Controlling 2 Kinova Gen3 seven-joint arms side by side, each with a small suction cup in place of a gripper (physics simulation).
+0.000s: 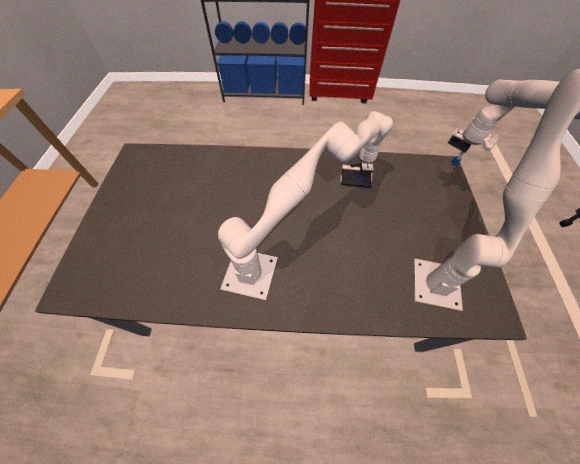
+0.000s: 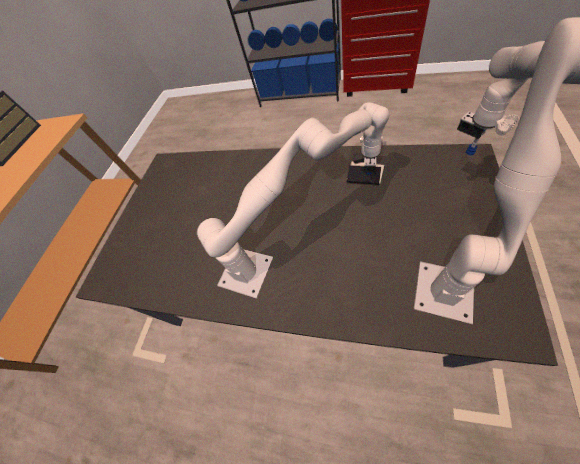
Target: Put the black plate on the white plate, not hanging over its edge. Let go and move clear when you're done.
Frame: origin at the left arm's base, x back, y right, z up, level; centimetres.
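Seen in the pictures: left hand, tool point: [image 1: 360,177] [image 2: 368,173]; right hand, tool point: [image 1: 454,163] [image 2: 470,152]; left arm's base, link origin: [image 1: 249,272] [image 2: 245,271]; right arm's base, link origin: [image 1: 437,283] [image 2: 444,290].
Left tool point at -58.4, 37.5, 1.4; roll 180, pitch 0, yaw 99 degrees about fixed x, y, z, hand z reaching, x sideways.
Observation:
Pixels of each thing's top centre, then the offset from my left tool point to it, as dx, dy, dz. Level surfaces: height alone.
- black plate, top centre: [image 2: 363,173] [image 1: 356,177] +1.3, -1.9, +1.1
- white plate, top centre: [image 2: 365,171] [image 1: 356,175] -1.8, -1.7, -0.9
- dark table, surface height: dz -1.4
The black plate [image 1: 351,179] [image 2: 357,176] is a dark rectangle near the table's far edge. It lies over the white plate [image 1: 348,167] [image 2: 382,173], whose pale rim shows at the back and along the right side. Toward the front the black plate covers the white one; whether it overhangs or touches it cannot be told. My left gripper [image 1: 360,176] [image 2: 369,172], a small blue cup, is down on the black plate and appears to hold it. My right gripper [image 1: 456,161] [image 2: 471,149] carries nothing and hangs in the air near the far right corner, well apart from the plates.
The dark table [image 1: 150,225] [image 2: 165,225] carries both arm bases. An orange bench [image 1: 35,210] [image 2: 70,250] stands at the left. A shelf rack with blue bins [image 1: 247,75] [image 2: 295,75] and a red drawer cabinet [image 1: 350,57] [image 2: 380,47] stand behind the table.

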